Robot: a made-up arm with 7 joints. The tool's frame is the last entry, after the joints.
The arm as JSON. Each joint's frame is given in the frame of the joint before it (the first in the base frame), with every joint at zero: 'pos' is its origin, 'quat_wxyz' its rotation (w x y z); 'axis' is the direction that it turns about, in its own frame. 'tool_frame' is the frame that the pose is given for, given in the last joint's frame.
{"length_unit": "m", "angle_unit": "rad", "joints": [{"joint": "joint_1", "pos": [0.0, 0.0, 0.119], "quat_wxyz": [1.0, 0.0, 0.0, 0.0], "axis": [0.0, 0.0, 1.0]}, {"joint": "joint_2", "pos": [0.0, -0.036, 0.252], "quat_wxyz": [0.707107, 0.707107, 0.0, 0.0], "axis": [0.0, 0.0, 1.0]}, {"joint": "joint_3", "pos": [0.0, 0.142, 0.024], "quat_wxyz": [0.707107, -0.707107, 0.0, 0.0], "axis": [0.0, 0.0, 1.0]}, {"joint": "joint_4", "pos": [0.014, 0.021, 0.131], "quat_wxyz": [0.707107, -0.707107, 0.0, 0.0], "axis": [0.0, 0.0, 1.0]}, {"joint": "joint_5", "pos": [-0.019, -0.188, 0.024], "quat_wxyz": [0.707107, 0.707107, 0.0, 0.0], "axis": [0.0, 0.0, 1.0]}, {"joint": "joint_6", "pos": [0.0, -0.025, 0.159], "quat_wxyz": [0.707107, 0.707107, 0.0, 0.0], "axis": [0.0, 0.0, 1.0]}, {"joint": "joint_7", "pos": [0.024, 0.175, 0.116], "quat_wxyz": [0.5, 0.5, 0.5, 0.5], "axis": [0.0, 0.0, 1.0]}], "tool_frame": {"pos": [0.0, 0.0, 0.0], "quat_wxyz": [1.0, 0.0, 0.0, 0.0]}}
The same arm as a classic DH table. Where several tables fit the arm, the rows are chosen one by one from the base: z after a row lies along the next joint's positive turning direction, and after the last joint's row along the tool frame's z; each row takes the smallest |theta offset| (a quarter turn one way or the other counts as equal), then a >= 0, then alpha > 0; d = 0 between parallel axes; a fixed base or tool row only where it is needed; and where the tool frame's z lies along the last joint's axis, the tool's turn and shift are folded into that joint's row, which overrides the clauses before.
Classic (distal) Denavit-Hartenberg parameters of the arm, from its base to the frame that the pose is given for. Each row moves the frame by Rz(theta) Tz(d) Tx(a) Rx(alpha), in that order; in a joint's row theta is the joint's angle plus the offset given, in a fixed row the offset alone. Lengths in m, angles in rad.
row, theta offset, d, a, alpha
joint_1, 0.0000, 0.3710, 0.0000, 1.5708
joint_2, 0.0000, 0.0600, 0.0000, -1.5708
joint_3, 0.0000, 0.2730, 0.0140, -1.5708
joint_4, 0.0000, 0.0450, -0.0190, 1.5708
joint_5, 0.0000, 0.3470, 0.0000, 1.5708
joint_6, 1.5708, 0.1410, 0.1750, 1.5708
joint_7, 0.0000, 0.0240, 0.0000, 0.0000

